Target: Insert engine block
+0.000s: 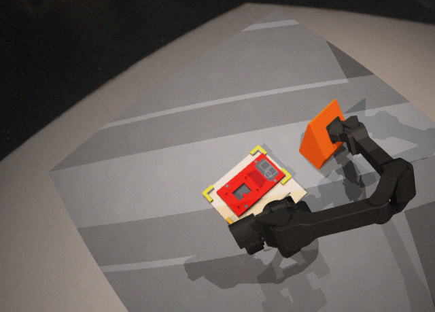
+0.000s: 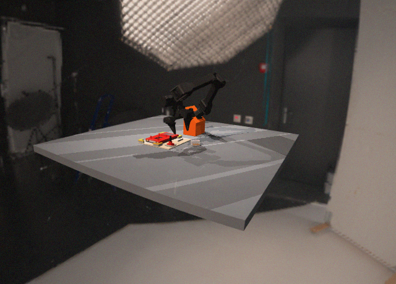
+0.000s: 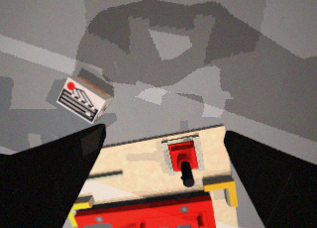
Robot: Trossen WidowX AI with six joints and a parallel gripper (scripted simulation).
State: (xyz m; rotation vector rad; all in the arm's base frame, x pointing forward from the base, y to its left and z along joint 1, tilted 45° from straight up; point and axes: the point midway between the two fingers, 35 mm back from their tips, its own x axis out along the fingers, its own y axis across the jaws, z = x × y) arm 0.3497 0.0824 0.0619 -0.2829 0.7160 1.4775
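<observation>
The engine block lies 100 mm behind my gripper tip, 80 mm below it and 30 mm to the left of it. Also, from my gripper tip: beige board (170 mm to the right, 80 mm below, 50 mm behind).
</observation>
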